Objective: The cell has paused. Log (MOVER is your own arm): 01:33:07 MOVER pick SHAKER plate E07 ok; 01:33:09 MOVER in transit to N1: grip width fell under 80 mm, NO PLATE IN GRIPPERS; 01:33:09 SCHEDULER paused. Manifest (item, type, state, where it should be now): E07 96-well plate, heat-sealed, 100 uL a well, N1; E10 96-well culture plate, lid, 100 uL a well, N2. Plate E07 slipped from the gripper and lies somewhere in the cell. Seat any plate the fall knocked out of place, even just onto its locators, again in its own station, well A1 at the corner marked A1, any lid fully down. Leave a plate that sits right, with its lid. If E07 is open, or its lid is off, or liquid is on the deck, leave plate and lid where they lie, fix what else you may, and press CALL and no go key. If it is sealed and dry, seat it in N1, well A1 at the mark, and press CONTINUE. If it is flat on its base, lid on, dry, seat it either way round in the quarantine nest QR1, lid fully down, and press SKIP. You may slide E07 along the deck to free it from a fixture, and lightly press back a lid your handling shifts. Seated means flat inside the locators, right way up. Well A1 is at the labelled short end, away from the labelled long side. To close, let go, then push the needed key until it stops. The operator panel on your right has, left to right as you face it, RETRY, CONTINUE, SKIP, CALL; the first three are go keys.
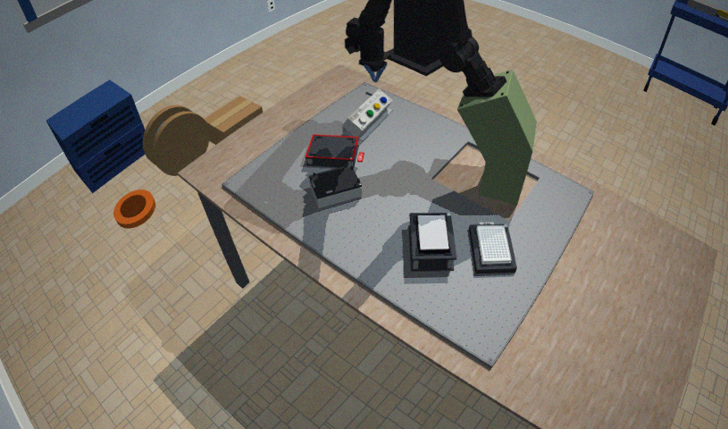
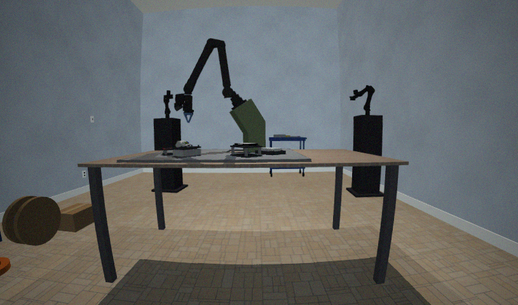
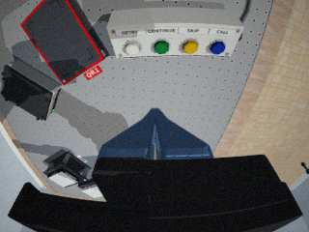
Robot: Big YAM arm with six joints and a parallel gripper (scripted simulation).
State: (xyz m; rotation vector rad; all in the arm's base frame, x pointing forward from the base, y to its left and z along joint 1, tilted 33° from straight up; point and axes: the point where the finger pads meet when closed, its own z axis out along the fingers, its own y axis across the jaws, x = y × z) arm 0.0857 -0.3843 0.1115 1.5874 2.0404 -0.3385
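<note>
My gripper is now 160 mm above the green continue key and 30 mm to the left of it. From my hand the other things lie so: grey retry key (160 mm below, 40 mm ahead, 20 mm to the right); yellow skip key (160 mm below, 50 mm behind, 40 mm to the right); blue call key (160 mm below, 100 mm behind, 50 mm to the right).
</note>
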